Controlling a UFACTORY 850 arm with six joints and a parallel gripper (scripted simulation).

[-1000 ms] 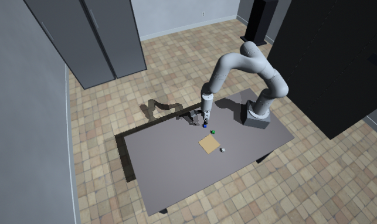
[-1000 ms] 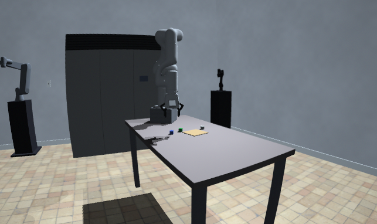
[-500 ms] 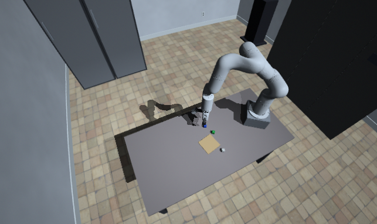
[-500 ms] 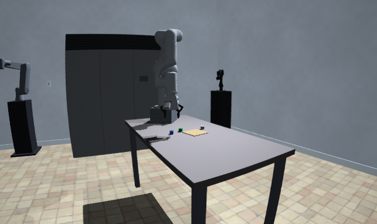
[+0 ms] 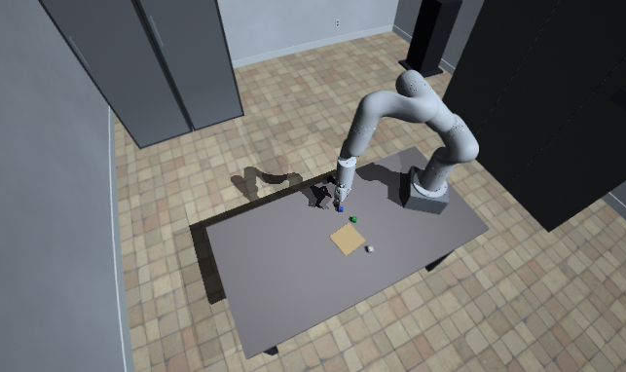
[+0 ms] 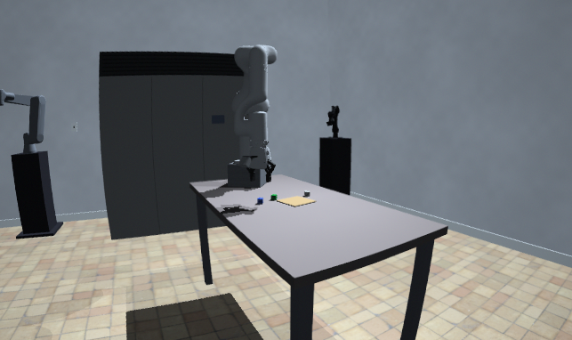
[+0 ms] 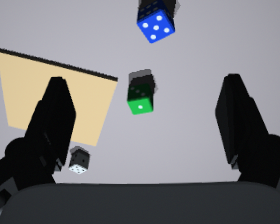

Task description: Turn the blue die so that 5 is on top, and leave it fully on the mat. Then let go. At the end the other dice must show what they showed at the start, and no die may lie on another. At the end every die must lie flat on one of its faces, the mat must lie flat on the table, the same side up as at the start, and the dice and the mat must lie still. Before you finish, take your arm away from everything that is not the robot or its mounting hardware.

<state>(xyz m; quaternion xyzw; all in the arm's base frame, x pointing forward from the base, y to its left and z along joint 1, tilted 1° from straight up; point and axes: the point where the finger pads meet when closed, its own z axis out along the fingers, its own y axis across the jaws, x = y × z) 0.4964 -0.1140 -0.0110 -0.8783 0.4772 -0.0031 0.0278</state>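
My hand is 1 cm past the blue die and 11 cm above it. Round my hand: white die: 4 cm behind, 28 cm to the left, 11 cm below; then green die: 5 cm behind, 9 cm to the left, 11 cm below; then mat: 4 cm ahead, 17 cm to the left, 12 cm below.
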